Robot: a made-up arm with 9 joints. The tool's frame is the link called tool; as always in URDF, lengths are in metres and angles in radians. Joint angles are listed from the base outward.
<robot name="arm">
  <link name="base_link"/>
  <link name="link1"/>
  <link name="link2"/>
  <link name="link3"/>
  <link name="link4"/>
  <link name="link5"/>
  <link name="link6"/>
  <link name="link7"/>
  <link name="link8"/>
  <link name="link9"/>
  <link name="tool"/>
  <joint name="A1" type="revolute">
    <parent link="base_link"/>
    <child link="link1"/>
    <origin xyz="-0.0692 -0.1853 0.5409"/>
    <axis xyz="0 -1 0"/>
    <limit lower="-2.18" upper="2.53"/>
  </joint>
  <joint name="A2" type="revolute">
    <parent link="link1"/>
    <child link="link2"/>
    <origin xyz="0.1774 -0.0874 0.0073"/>
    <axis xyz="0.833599 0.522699 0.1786"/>
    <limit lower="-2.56" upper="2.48"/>
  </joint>
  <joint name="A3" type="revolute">
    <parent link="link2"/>
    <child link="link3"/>
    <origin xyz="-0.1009 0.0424 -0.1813"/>
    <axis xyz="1 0 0"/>
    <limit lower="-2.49" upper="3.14"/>
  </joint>
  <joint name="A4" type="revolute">
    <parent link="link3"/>
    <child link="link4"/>
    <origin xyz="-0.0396 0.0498 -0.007"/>
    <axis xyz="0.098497 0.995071 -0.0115"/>
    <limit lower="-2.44" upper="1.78"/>
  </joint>
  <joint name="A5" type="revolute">
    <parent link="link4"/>
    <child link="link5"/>
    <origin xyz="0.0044 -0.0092 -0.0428"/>
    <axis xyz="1 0 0"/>
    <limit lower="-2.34" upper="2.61"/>
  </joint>
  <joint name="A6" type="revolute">
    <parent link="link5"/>
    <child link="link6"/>
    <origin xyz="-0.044 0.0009 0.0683"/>
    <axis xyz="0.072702 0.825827 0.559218"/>
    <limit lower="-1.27" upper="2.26"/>
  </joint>
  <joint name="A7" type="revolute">
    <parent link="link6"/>
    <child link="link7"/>
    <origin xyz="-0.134 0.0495 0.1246"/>
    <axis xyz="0 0 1"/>
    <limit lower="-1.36" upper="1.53"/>
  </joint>
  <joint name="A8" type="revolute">
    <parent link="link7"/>
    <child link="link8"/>
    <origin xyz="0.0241 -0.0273 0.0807"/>
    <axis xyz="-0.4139 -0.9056 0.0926"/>
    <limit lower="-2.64" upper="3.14"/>
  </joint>
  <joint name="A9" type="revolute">
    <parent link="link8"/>
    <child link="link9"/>
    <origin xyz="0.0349 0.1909 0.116"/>
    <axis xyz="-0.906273 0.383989 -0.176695"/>
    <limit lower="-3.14" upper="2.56"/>
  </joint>
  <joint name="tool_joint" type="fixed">
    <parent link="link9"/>
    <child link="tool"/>
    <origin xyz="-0.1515 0.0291 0.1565" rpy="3.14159 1.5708 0"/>
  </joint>
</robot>
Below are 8 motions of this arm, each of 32 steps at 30 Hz.
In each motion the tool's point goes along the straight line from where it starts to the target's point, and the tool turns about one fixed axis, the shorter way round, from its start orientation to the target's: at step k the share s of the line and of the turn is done. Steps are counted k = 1, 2, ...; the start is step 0. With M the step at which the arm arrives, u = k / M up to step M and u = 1 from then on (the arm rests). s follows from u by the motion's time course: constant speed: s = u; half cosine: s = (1 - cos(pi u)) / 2; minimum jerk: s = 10 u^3 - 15 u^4 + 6 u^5.
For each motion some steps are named. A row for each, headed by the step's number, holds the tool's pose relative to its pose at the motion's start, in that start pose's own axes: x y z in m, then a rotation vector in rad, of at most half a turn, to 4 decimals.
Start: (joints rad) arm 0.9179 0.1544 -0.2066 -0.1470 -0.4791 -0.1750 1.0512 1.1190 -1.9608
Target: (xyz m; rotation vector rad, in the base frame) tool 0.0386 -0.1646 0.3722 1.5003 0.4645 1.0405
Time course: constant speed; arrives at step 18
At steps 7, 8, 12, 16, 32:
7: -0.0385 -0.0023 0.0460 -0.0769 -0.0964 0.6750
8: -0.0440 -0.0026 0.0526 -0.0878 -0.1101 0.7714
12: -0.0661 -0.0039 0.0789 -0.1317 -0.1652 1.1571
16: -0.0881 -0.0052 0.1052 -0.1757 -0.2203 1.5428
32: -0.0991 -0.0059 0.1184 -0.1976 -0.2478 1.7356

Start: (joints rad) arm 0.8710 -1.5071 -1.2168 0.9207 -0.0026 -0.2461 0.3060 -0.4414 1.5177
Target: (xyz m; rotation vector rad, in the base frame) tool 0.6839 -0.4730 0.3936 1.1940 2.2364 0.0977
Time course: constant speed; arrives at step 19
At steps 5, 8, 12, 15, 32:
5: 0.0708 -0.0899 0.0055 0.2565 0.0270 0.0174
8: 0.1133 -0.1438 0.0089 0.4104 0.0432 0.0279
12: 0.1699 -0.2156 0.0133 0.6155 0.0648 0.0419
15: 0.2124 -0.2696 0.0166 0.7694 0.0810 0.0523
32: 0.2690 -0.3414 0.0210 0.9746 0.1025 0.0663

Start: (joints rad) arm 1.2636 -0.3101 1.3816 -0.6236 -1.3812 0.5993 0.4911 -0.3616 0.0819
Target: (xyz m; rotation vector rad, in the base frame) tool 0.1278 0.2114 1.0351 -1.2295 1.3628 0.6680
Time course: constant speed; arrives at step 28
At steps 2, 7, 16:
2: 0.0075 -0.0032 -0.0469 0.1282 -0.0122 0.0477
7: 0.0262 -0.0112 -0.1640 0.4486 -0.0427 0.1671
16: 0.0600 -0.0257 -0.3749 1.0254 -0.0976 0.3818

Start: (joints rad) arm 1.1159 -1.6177 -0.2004 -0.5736 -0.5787 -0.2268 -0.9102 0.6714 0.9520
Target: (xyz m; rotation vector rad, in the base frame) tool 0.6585 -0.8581 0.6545 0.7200 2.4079 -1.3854
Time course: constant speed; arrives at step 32
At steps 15, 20, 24, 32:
15: 0.1576 0.1164 0.0957 -0.3613 0.4805 -0.0558
20: 0.2102 0.1552 0.1277 -0.4817 0.6407 -0.0744
24: 0.2522 0.1862 0.1532 -0.5780 0.7688 -0.0893
32: 0.3362 0.2483 0.2043 -0.7707 1.0251 -0.1190

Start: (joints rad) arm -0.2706 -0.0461 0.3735 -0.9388 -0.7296 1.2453 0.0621 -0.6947 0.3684
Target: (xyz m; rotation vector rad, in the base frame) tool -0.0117 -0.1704 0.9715 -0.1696 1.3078 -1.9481
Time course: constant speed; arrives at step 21
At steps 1, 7, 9, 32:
1: 0.0106 0.0196 0.0088 -0.0679 -0.0026 0.0244
7: 0.0745 0.1370 0.0619 -0.4752 -0.0185 0.1707
9: 0.0958 0.1762 0.0796 -0.6110 -0.0238 0.2195
32: 0.2235 0.4111 0.1857 -1.4256 -0.0556 0.5121

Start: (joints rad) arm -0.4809 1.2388 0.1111 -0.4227 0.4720 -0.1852 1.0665 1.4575 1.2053
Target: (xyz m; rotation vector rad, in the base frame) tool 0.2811 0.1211 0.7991 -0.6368 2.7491 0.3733
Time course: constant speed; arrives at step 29
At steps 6, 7, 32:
6: 0.0901 -0.1171 0.0200 0.2097 0.1923 0.2599
7: 0.1051 -0.1366 0.0233 0.2446 0.2244 0.3032
32: 0.4353 -0.5661 0.0966 1.0135 0.9296 1.2562

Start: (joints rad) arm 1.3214 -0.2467 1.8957 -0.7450 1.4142 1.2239 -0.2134 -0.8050 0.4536
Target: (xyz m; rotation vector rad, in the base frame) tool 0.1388 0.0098 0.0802 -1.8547 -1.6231 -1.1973
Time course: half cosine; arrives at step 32
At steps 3, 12, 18, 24, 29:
3: 0.0151 -0.0050 -0.0107 0.0254 0.0220 0.0190
12: 0.2168 -0.0720 -0.1539 0.3641 0.3156 0.2727
18: 0.4197 -0.1394 -0.2979 0.7049 0.6111 0.5280
24: 0.5995 -0.1991 -0.4255 1.0068 0.8729 0.7542
29: 0.6872 -0.2283 -0.4878 1.1542 1.0006 0.8646

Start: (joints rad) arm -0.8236 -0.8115 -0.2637 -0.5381 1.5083 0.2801 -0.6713 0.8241 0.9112
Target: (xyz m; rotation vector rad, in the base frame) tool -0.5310 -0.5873 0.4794 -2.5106 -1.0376 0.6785
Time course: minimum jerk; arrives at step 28
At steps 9, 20, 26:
9: 0.0923 0.0244 0.0301 -0.0381 0.2210 -0.3078
20: 0.4098 0.1085 0.1339 -0.1691 0.9816 -1.3671
26: 0.4776 0.1264 0.1560 -0.1971 1.1439 -1.5932

